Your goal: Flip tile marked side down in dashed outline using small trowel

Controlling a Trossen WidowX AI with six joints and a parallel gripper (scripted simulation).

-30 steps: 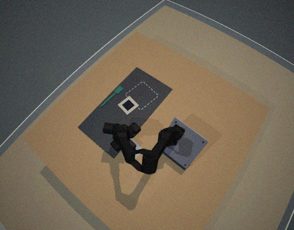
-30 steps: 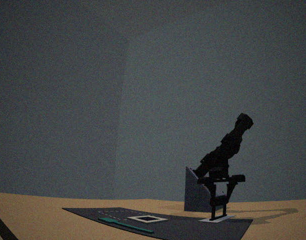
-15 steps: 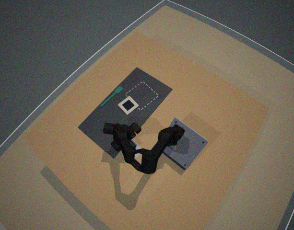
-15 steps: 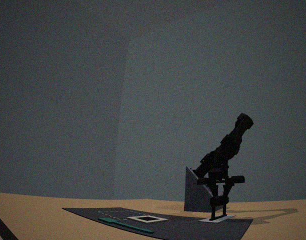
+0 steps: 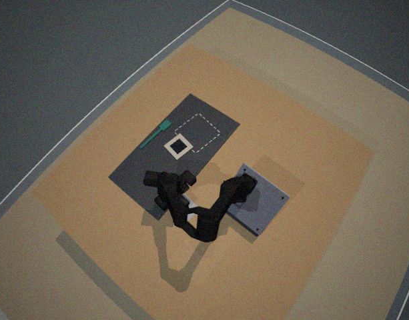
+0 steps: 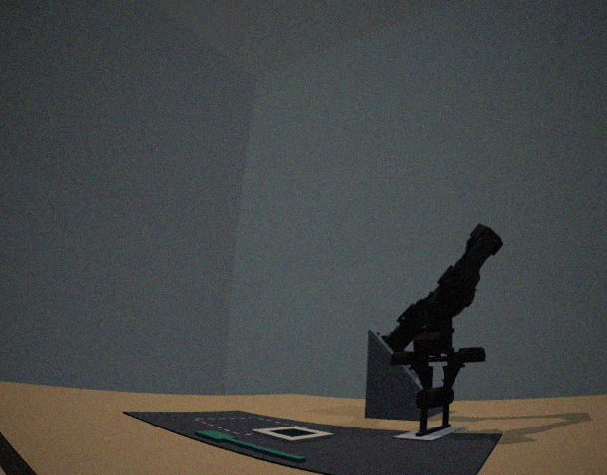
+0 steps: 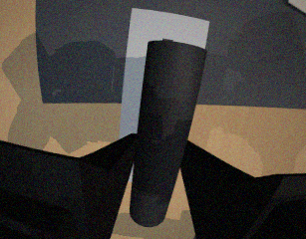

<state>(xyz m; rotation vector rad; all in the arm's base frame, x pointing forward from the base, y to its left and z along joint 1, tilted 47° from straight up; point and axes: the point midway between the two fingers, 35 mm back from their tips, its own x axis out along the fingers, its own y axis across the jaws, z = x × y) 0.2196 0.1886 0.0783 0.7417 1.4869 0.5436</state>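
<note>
Right now the float tool is 3 cm below my gripper tip and 2 cm behind it. Round my gripper tip: tile 21 cm to the right, 18 cm ahead, 6 cm below; dark mat 19 cm to the right, 18 cm ahead, 8 cm below.
</note>
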